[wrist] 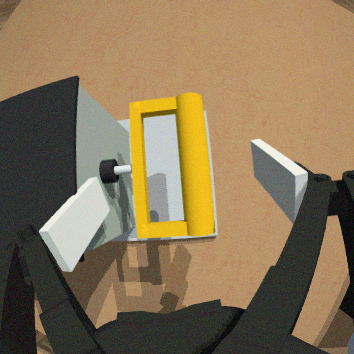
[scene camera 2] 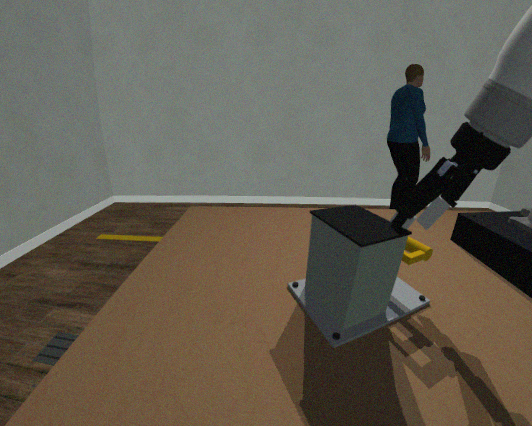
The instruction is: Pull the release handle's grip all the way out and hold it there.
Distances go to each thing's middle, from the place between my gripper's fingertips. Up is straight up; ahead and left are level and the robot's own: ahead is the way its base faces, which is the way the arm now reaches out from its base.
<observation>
My gripper is now 13 cm above the base plate (scene camera 2: 404, 299), 8 cm short of it and 3 cm to the right of it.
</observation>
